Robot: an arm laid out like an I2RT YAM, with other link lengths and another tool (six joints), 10 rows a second.
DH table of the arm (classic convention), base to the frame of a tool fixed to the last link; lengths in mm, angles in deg. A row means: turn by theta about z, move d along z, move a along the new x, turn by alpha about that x. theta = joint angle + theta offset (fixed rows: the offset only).
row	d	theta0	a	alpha
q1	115.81	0	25.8	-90
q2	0	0	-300.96	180
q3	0	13.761	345.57	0
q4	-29.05	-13.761	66.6	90
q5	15.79	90	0	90
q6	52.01	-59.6	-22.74	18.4
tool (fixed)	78.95	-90	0	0
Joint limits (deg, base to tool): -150..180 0..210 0..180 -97..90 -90..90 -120..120
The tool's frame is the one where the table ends.
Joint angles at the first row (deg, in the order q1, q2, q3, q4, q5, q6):
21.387, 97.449, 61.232, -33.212, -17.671, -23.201
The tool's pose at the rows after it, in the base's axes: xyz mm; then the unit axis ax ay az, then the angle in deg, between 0 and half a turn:
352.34, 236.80, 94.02, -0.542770, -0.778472, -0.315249, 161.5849
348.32, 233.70, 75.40, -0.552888, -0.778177, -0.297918, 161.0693
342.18, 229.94, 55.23, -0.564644, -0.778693, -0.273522, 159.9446
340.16, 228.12, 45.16, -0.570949, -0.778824, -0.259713, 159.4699
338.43, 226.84, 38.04, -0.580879, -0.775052, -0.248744, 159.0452
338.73, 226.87, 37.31, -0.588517, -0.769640, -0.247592, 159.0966
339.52, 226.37, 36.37, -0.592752, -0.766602, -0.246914, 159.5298
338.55, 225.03, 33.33, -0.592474, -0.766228, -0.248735, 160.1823
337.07, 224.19, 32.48, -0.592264, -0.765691, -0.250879, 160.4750
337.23, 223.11, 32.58, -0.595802, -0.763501, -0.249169, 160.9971
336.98, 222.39, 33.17, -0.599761, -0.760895, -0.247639, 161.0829
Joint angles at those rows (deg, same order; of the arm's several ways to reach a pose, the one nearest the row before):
21.388, 98.236, 60.883, -32.556, -16.731, -23.179
21.387, 99.941, 59.745, -31.856, -15.988, -22.983
21.387, 102.191, 58.937, -31.988, -15.355, -22.961
21.387, 103.613, 58.894, -32.228, -14.874, -22.939
21.387, 104.661, 58.894, -32.578, -14.480, -22.217
21.387, 104.771, 58.895, -32.601, -14.284, -21.212
21.386, 104.793, 58.806, -32.359, -13.825, -20.623
21.387, 104.531, 57.954, -31.245, -13.365, -20.512
21.386, 104.115, 57.277, -30.612, -13.235, -20.404
21.388, 103.918, 57.145, -30.611, -12.644, -19.966
21.343, 103.787, 57.123, -30.874, -12.448, -19.529

